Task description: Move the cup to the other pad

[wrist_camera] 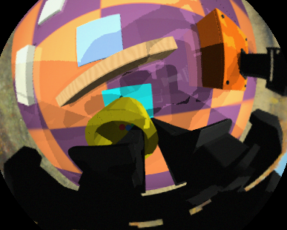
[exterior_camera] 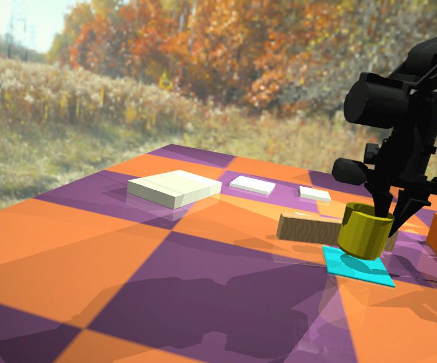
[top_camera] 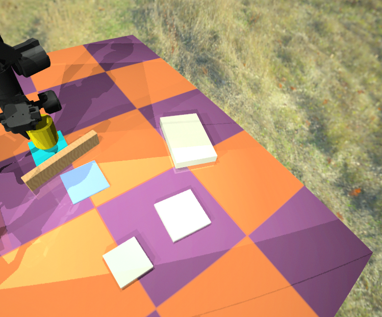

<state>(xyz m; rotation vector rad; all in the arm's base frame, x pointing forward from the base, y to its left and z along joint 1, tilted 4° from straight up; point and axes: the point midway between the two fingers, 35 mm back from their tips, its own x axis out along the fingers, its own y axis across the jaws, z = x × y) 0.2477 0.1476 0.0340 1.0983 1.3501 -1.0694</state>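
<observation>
The cyan pad is 3 cm ahead of my gripper tip and 7 cm below it. The rest, counted from my gripper tip: red marble: 4 cm ahead, 2 cm to the left, 2 cm below; yellow cup: 2 cm ahead; wooden bar: 6 cm ahead, 7 cm to the right, 5 cm below.
</observation>
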